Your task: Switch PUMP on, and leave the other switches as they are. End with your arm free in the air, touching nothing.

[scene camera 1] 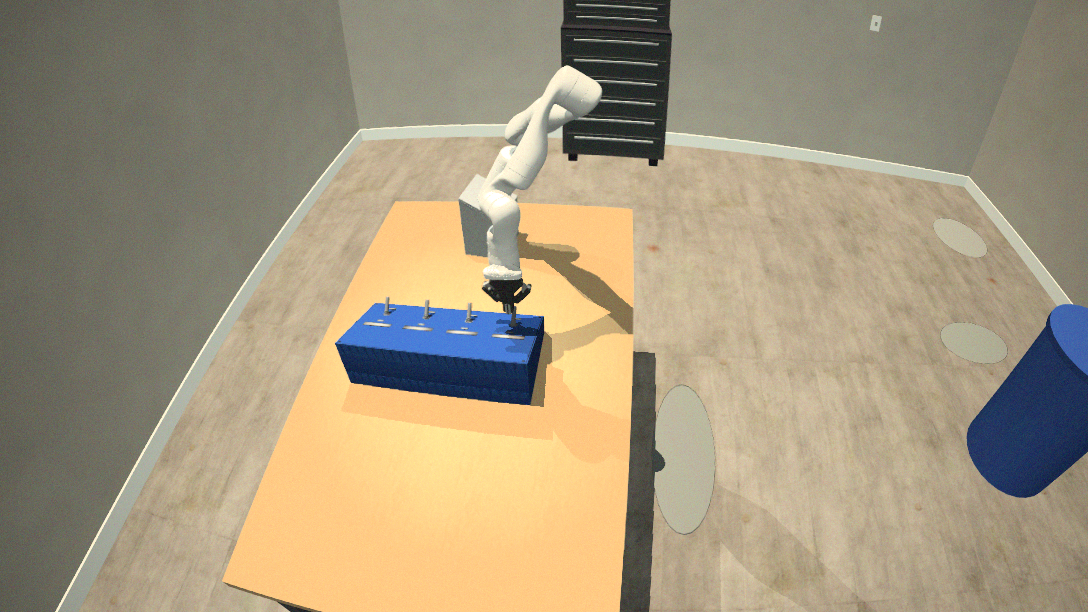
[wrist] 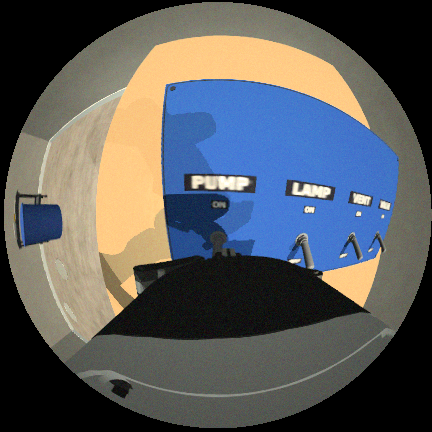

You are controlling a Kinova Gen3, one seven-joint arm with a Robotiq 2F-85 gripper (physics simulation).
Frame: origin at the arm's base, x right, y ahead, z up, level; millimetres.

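Seen in the pictures: gripper, fingertip midpoint: (scene camera 1: 509, 312).
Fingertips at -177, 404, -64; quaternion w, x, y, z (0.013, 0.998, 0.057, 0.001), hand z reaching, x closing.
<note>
Offsets run from my fingertips to a thing's top centre, as dx, dy, dz. Level surfaces: height alone.
A blue switch box (scene camera 1: 437, 378) (wrist: 285, 125) carries four metal toggle levers in a row. The PUMP lever @[-12, -2, +10] (scene camera 1: 514, 315) (wrist: 217, 244) is at the right end in the scene view, under its PUMP label @[-21, +81, +0] (wrist: 220, 183) and ON mark in the wrist view; its lower part there is hidden by the gripper. My gripper (scene camera 1: 508, 309) (wrist: 227, 256) is shut and empty, its fingertips low and right beside the PUMP lever on the arm's side; whether they touch it I cannot tell. The LAMP lever @[+107, +12, +10] (scene camera 1: 469, 311) (wrist: 306, 252) leans away from its ON mark.
The VENT lever @[+226, +25, +10] (scene camera 1: 426, 309) (wrist: 355, 246) and a fourth lever @[+346, +38, +10] (scene camera 1: 387, 306) (wrist: 380, 242) stand farther along the box, also leaning from ON. The box sits on a wooden table @[dz -117] (scene camera 1: 426, 502) (wrist: 225, 55). A grey block (scene camera 1: 474, 228) stands by the arm's base.
</note>
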